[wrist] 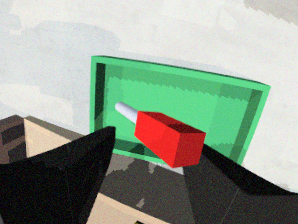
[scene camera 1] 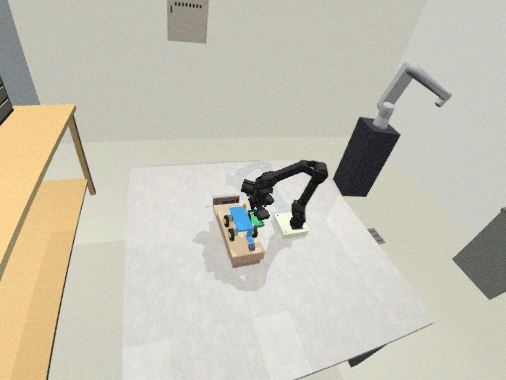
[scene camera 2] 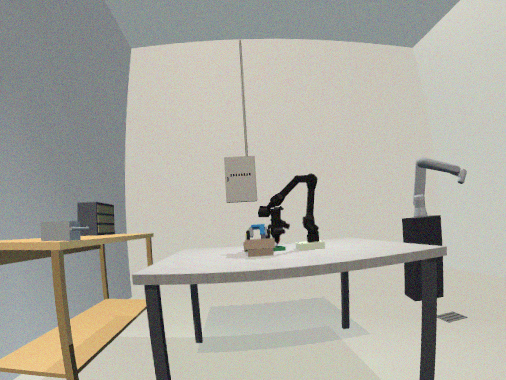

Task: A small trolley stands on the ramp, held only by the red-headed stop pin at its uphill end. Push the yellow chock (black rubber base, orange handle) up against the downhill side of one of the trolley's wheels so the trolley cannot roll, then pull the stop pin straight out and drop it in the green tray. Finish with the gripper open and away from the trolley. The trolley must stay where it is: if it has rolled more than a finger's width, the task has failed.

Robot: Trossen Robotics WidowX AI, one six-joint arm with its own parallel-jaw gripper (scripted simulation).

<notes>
I see my gripper [wrist: 149, 138], a red-headed stop pin [wrist: 178, 144], a blue trolley [scene camera 1: 242, 219] and a green tray [wrist: 217, 109].
The wrist view does not show the blue trolley: it is out of frame.
</notes>
